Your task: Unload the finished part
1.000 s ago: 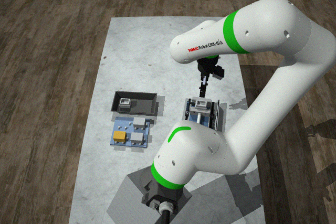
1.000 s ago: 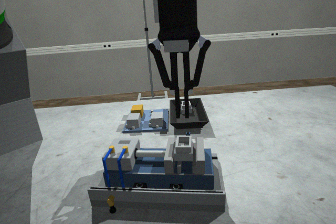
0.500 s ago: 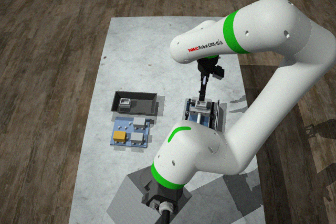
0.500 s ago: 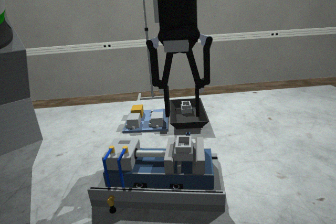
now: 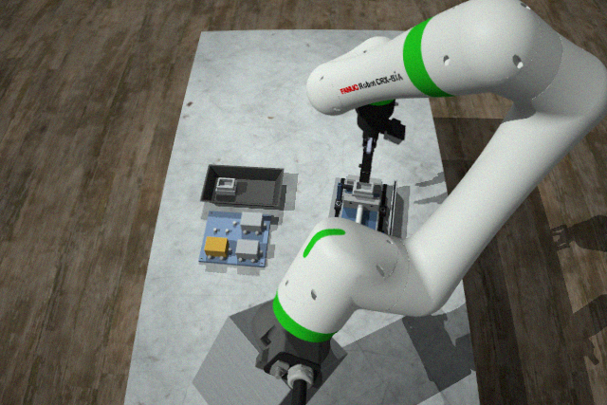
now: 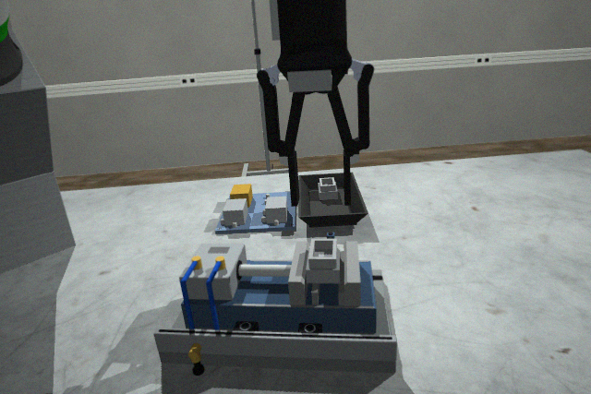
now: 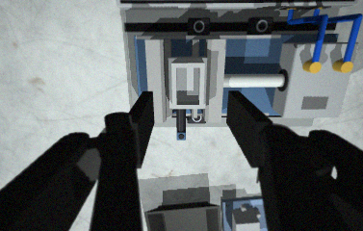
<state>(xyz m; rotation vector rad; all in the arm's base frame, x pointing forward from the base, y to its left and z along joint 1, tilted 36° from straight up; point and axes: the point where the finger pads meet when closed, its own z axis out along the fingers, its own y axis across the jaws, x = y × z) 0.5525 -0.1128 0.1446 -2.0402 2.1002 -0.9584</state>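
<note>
The part lies 12 cm below my hand. From my hand the other things lie so: blue vise: 17 cm below, 6 cm behind, 1 cm to the left; grey rail: 18 cm below, 9 cm to the right, 7 cm behind; push rod: 14 cm below, 8 cm behind, 1 cm to the left.
</note>
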